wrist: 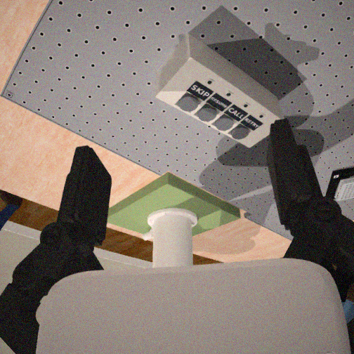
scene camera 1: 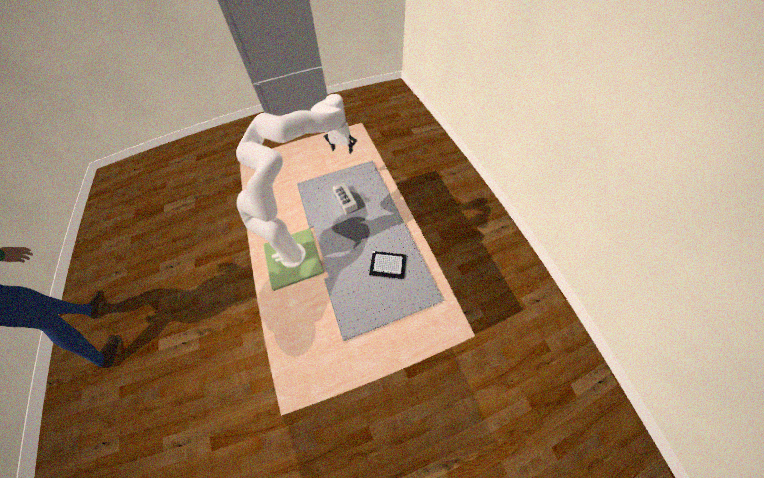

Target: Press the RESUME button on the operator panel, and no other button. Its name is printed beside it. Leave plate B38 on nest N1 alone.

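Frame: origin at the arm's base, x ahead, y left, z up, level; millimetres.
Where they show: gripper, fingertip midpoint: (scene camera 1: 342, 150); arm's base, origin of the base link: (scene camera 1: 293, 255).
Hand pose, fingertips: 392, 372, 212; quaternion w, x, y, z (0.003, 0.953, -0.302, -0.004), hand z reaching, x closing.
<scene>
Things, the pixels of their top centre, and the offset from my fingertips, as dx, dy, dz. Level surfaces: height alone.
- operator panel, middle of its top: (scene camera 1: 344, 194) -54, -139, -170
- white plate, middle of its top: (scene camera 1: 388, 263) +28, -576, -200
- black nest, middle of its top: (scene camera 1: 388, 263) +28, -576, -210
- perforated board, its level: dz -225
- pale table, its level: dz -238
The operator panel (scene camera 1: 350, 206) (wrist: 200, 73) is a cream box on the grey perforated board. In the wrist view its four dark round buttons sit beside the labels SKIP, RESUME, CALL and RETRY. The RESUME button (wrist: 207, 113) is second from the SKIP end, next to the CALL button (wrist: 224, 123). My gripper (scene camera 1: 341, 150) (wrist: 181, 150) is open and empty, raised beyond the panel's far end, apart from it. A white plate (scene camera 1: 388, 263) (wrist: 347, 190), apparently B38, sits in a black nest (scene camera 1: 387, 275), well away from the gripper; their names are unreadable.
The perforated board (scene camera 1: 383, 310) (wrist: 100, 65) lies on the pale table (scene camera 1: 366, 366). The arm's green base plate (scene camera 1: 290, 280) (wrist: 135, 207) adjoins the board. A person (scene camera 1: 28, 307) in blue trousers is at the left. A tall grey cabinet (scene camera 1: 281, 45) stands behind the table.
</scene>
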